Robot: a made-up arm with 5 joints.
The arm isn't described. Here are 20 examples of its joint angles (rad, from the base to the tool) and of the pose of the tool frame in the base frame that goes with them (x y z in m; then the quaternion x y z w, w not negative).
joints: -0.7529 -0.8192 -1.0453 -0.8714 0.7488
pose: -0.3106 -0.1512 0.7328 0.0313 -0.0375 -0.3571 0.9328
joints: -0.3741 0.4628 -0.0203 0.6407 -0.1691
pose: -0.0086 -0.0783 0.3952 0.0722 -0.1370 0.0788 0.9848
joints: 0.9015 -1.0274 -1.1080 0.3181 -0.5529
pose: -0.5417 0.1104 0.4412 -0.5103 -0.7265 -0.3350 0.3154
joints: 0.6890 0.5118 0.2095 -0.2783 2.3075
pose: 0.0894 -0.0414 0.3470 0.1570 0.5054 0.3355 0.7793
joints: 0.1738 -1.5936 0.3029 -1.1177 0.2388
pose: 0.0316 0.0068 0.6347 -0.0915 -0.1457 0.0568 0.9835
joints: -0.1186 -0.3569 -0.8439 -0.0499 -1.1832
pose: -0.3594 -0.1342 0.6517 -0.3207 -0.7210 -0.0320 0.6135
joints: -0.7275 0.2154 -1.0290 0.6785 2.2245
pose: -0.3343 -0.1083 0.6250 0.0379 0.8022 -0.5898 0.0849
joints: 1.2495 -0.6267 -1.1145 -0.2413 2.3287
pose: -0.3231 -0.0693 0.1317 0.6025 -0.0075 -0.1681 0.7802
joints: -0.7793 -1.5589 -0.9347 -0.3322 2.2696
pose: -0.1963 0.1453 0.8437 -0.2614 0.4777 -0.5659 0.6191
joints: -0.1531 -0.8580 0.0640 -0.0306 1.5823
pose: -0.0183 -0.0134 0.5954 -0.2693 0.4945 -0.2285 0.7942
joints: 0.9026 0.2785 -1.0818 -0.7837 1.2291
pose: -0.1080 -0.0844 0.0281 0.7781 -0.2095 -0.0400 0.5909
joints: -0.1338 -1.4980 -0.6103 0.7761 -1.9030
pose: -0.1694 0.3666 0.6314 -0.4781 -0.2943 0.8063 0.1861
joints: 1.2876 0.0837 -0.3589 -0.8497 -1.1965
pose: 0.0280 -0.2239 0.3301 -0.4019 0.8919 0.1838 0.0961
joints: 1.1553 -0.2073 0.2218 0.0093 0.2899
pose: -0.0852 -0.0477 0.6605 -0.0040 -0.6199 0.1560 0.7690
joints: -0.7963 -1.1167 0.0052 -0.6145 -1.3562
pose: 0.0885 0.0003 0.5840 0.0292 -0.4903 0.3159 0.8117
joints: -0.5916 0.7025 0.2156 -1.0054 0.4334
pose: -0.1883 0.0761 0.0672 0.7969 0.1187 -0.2430 0.5403
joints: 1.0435 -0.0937 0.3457 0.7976 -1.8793
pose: -0.2083 0.1412 0.6430 0.1969 0.8092 -0.5327 0.1506
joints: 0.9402 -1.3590 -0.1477 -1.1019 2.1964
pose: -0.2767 -0.0760 0.5442 0.1464 0.2015 -0.1466 0.9573
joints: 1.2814 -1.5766 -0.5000 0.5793 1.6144
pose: -0.4143 0.2626 0.4752 -0.0539 -0.2511 -0.8291 0.4966
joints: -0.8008 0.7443 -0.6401 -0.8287 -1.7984
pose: -0.5882 -0.0682 0.3560 -0.3044 -0.5815 -0.5737 0.4899
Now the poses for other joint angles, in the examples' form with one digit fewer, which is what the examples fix.
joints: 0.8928 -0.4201 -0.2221 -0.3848 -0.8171
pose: -0.214 -0.182 0.544 0.038 -0.927 0.019 0.372
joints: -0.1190 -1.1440 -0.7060 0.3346 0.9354
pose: -0.239 0.098 0.767 -0.479 0.002 -0.404 0.780
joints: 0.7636 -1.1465 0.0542 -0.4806 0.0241
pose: -0.184 0.005 0.716 -0.193 -0.577 0.055 0.792
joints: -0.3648 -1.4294 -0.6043 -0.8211 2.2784
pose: -0.233 -0.003 0.743 -0.038 0.566 -0.389 0.726
